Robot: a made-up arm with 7 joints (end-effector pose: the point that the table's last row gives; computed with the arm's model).
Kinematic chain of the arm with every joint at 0, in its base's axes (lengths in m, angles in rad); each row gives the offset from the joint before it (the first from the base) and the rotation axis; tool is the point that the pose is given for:
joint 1: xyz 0 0.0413 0 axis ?
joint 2: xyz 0 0.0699 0 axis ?
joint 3: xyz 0 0 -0.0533 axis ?
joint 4: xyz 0 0 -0.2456 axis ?
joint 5: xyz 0 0 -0.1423 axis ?
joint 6: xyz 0 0 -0.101 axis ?
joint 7: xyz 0 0 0 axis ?
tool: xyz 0 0 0
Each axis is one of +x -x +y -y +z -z.
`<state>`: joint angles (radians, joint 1 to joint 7).
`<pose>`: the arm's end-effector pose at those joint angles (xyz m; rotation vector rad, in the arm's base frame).
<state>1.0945 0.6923 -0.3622 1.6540 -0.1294 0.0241 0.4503</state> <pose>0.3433 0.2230 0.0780 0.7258 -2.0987 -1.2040</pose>
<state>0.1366 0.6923 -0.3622 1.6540 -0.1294 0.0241 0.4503</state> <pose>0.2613 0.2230 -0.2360 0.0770 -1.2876 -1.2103</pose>
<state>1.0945 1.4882 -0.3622 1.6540 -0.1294 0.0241 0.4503</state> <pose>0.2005 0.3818 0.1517 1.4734 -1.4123 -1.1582</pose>
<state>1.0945 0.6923 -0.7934 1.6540 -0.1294 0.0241 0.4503</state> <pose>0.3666 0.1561 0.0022 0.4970 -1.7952 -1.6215</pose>
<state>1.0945 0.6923 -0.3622 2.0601 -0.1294 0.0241 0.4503</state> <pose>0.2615 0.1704 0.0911 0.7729 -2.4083 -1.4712</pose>
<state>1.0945 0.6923 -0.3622 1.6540 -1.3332 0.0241 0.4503</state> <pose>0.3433 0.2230 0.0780 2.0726 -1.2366 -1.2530</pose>
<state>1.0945 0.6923 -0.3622 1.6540 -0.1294 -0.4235 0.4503</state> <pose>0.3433 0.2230 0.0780 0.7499 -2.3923 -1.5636</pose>
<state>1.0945 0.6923 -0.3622 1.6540 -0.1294 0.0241 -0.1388</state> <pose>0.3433 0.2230 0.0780 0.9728 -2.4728 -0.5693</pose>
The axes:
joint 1: -y
joint 2: +x
joint 3: +z
joint 4: -y
joint 5: +z
joint 6: +y
joint 7: -x

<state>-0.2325 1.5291 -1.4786 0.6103 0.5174 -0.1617 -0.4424</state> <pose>-0.0243 0.6033 -0.1582 1.0600 0.2238 -1.1996</pose>
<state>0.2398 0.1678 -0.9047 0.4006 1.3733 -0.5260 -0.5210</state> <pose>0.1824 0.1250 -0.4990 0.3274 -0.8020 0.7199</pose>
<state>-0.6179 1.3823 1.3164 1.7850 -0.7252 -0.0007 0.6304</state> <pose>0.1529 0.3971 0.1118 1.8190 -0.6510 -1.2310</pose>
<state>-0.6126 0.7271 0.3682 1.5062 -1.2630 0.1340 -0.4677</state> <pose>0.0836 0.3856 -0.2750 1.7273 -0.7208 -1.4408</pose>
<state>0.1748 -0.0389 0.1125 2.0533 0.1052 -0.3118 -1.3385</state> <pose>0.2434 0.1281 -0.1467 0.4967 -1.9302 1.7833</pose>
